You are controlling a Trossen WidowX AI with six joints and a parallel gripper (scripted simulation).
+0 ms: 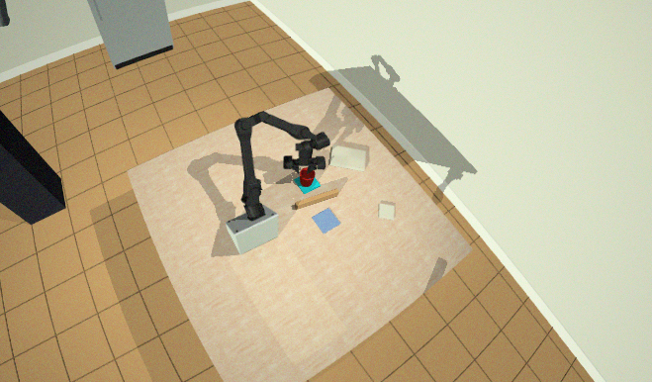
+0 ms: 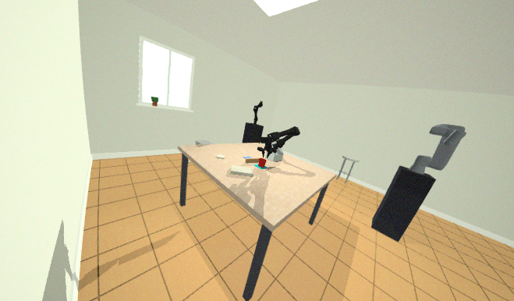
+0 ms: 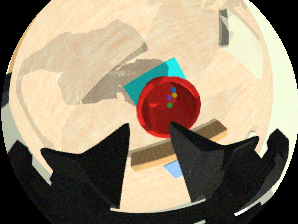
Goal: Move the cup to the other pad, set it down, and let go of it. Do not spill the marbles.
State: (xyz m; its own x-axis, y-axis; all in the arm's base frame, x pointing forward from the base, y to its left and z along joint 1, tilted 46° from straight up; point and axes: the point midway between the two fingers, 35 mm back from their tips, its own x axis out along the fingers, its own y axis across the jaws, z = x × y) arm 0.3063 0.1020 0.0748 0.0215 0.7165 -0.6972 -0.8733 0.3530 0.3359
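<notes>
Now: gripper tip 5 cm above the red cup, 3 cm short of it and 1 cm to the left of it. Round my gripper tip: blue pad 23 cm to the right, 10 cm below, 1 cm behind; then wooden bar 12 cm to the right, 8 cm below, 1 cm ahead.
</notes>
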